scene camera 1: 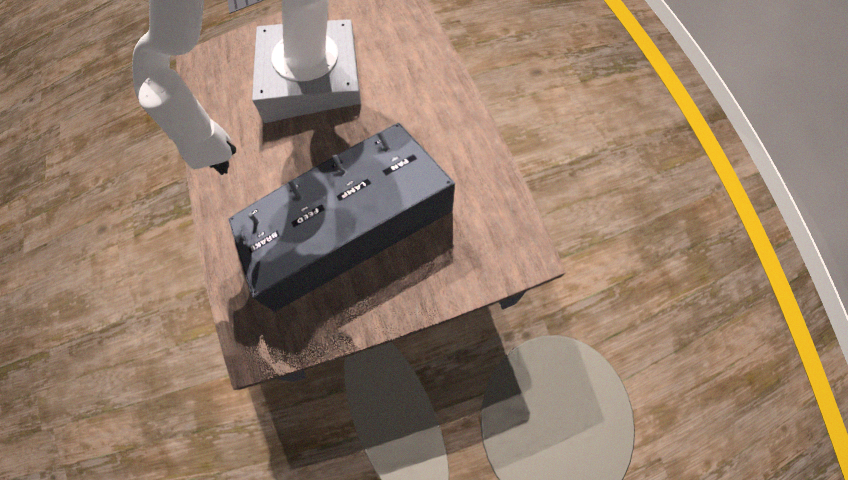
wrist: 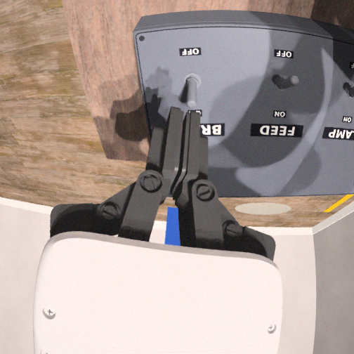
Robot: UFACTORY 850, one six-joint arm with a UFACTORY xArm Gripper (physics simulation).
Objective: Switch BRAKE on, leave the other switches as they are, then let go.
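Note:
The dark grey switch box (scene camera 1: 357, 226) (wrist: 240, 165) stands on the table. The BRAKE lever (scene camera 1: 254, 223) (wrist: 192, 92) leans toward its ON label, which is partly hidden behind a fingertip in the wrist view. The FEED lever (scene camera 1: 294, 190) (wrist: 288, 80) does not lean toward its ON label as the BRAKE lever does. The LAMP lever (scene camera 1: 338, 164) and the FAN lever (scene camera 1: 382, 142) stand like the FEED lever. My gripper (scene camera 1: 222, 168) (wrist: 179, 124) is shut and empty. In scene camera 1 it is beyond the box's BRAKE end, apart from the lever.
The wooden table (scene camera 1: 476, 237) carries the box and the robot's pale base block (scene camera 1: 306, 101), which stands behind the box. The box's BRAKE end lies near the table's left edge. Two pale round discs (scene camera 1: 559, 368) (scene camera 1: 404, 457) show beyond the table's front edge.

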